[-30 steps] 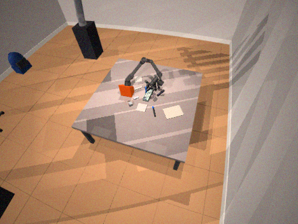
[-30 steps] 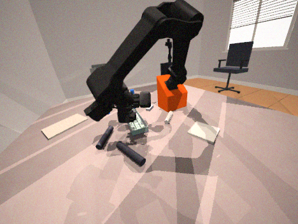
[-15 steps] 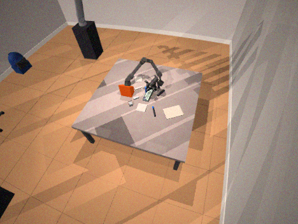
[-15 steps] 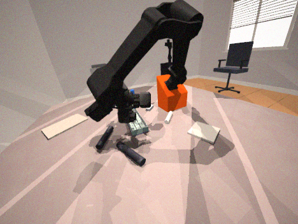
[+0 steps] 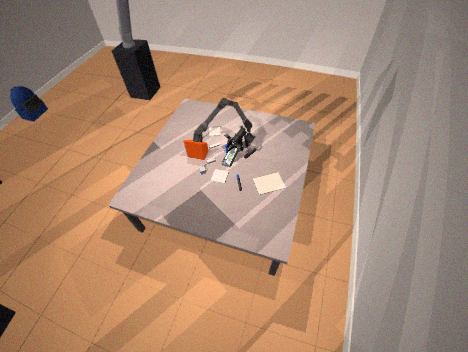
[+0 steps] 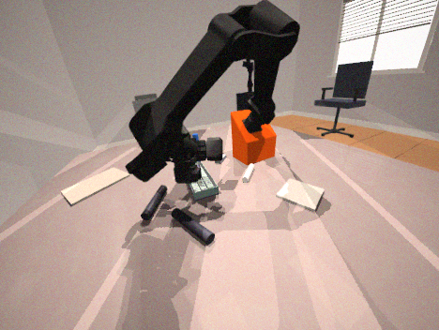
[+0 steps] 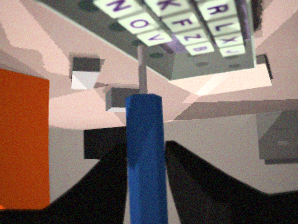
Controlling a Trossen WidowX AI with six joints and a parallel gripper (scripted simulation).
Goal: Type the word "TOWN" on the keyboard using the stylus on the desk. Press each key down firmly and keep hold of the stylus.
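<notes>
Now: the pale green keyboard guard 2 cm ahead of my gripper tip, 2 cm to the left of it and 7 cm below it. Round my gripper tip: blue stylus 1 cm below; white cylinder 13 cm behind, 10 cm to the left, 7 cm below; blue-tipped pen 14 cm ahead, 19 cm to the right, 7 cm below.
</notes>
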